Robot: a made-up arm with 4 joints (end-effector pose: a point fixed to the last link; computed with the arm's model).
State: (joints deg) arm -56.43 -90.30 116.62 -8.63
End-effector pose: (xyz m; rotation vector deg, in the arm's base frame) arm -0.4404 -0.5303 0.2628 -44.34 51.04 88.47
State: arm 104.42 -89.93 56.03 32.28
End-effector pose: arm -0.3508 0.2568 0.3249 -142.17 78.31 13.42
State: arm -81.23 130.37 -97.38 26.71
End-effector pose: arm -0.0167 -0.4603 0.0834 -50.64 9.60 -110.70
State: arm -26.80 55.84 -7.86 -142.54
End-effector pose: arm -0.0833 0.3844 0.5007 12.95 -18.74 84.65
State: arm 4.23 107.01 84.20 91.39
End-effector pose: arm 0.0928 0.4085 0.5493 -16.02 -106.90 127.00
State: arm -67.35 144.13 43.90 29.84
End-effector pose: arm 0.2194 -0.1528 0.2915 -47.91 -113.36 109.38
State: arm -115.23 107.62 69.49 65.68
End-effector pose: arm 0.1292 -0.4052 0.3811 -24.71 -161.26 -1.66
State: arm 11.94 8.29 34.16 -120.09
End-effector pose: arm -0.4935 0.5007 0.3948 27.98 28.29 104.50
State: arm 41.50 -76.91 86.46 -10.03
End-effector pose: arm -0.5133 0.1114 0.5742 -79.77 105.14 39.31
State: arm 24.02 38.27 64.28 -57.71
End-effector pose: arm -0.1700 0.7000 0.2757 25.26 44.84 7.80
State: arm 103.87 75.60 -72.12 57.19
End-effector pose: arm 0.0840 0.3102 0.1118 -52.23 -157.13 0.13
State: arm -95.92 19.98 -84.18 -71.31
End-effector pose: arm 0.1255 -0.2566 0.5573 21.58 -67.81 -16.30
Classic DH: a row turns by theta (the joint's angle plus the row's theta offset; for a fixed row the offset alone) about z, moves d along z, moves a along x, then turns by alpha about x. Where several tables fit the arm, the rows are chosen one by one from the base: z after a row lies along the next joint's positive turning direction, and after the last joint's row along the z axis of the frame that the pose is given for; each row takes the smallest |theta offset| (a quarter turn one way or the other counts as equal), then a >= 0, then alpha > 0; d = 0 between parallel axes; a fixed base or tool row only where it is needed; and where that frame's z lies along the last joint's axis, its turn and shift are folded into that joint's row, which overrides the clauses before.
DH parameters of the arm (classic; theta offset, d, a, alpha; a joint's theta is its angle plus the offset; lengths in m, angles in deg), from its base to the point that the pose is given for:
base (fixed): -90 0.189 0 90
joint 1: 0 0.118 -0.086 90
joint 2: 90 -0.376 0.101 -90
joint 3: 0 0.236 0.106 90
joint 4: -30.82 0 -0.1386 180
tool (fixed): 149.18 -0.24 0 0

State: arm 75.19 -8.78 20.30 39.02
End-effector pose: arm -0.3042 0.2060 -0.0421 -80.92 -3.69 -38.37
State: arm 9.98 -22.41 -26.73 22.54
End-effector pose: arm -0.1834 0.3612 0.3038 0.39 -24.58 2.02
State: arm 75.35 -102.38 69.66 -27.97
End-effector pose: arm -0.3918 0.2331 0.5808 -83.85 141.27 53.99
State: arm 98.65 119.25 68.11 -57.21
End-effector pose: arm 0.3854 0.3433 -0.0841 -20.69 -37.22 -34.71
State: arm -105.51 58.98 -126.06 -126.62
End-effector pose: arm 0.2487 -0.3261 0.1372 -27.96 -20.44 21.94
